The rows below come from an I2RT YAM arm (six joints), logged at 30 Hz.
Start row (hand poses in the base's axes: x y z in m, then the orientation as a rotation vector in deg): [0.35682 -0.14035 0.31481 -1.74 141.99 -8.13]
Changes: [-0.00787 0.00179 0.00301 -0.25 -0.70 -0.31]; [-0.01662 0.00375 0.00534 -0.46 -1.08 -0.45]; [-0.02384 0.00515 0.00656 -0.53 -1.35 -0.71]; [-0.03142 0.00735 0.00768 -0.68 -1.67 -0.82]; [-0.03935 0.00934 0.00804 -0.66 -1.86 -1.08]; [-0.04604 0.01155 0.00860 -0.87 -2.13 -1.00]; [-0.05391 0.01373 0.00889 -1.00 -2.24 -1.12]
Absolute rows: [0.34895 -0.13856 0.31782 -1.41 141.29 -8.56]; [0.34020 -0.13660 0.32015 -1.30 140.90 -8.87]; [0.33298 -0.13520 0.32137 -0.98 140.64 -9.06]; [0.32540 -0.13300 0.32249 -0.89 140.31 -9.28]; [0.31747 -0.13101 0.32285 -0.55 140.14 -9.37]; [0.31078 -0.12880 0.32341 -0.71 139.85 -9.58]; [0.30291 -0.12662 0.32370 -0.61 139.73 -9.79]
